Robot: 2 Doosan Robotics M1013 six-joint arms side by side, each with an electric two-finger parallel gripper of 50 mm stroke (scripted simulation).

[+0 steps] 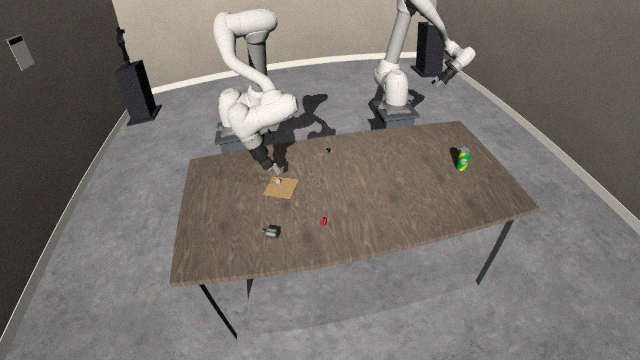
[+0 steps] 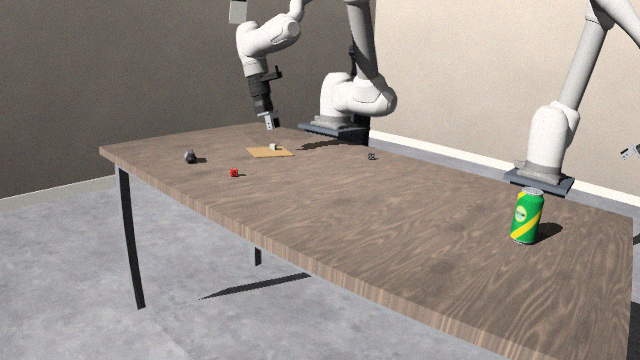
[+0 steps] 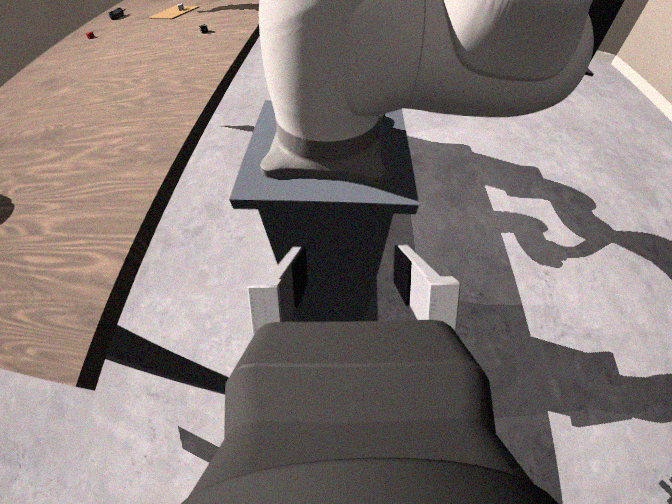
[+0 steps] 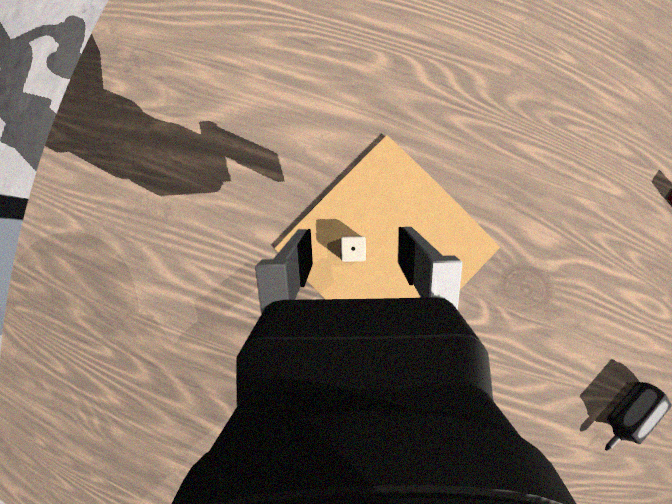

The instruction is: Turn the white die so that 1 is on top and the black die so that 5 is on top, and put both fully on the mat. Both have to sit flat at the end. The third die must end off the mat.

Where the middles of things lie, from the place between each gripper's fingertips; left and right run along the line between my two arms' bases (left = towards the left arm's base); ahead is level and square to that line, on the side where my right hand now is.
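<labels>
Tan mat (image 4: 387, 189): 2 cm to the left of my right hand (image 2: 274, 128), 3 cm ahead of it, 10 cm below it.
Relative to the tan mat, my left hand is 70 cm short of it, 115 cm to the left of it and 16 cm above it.
</labels>
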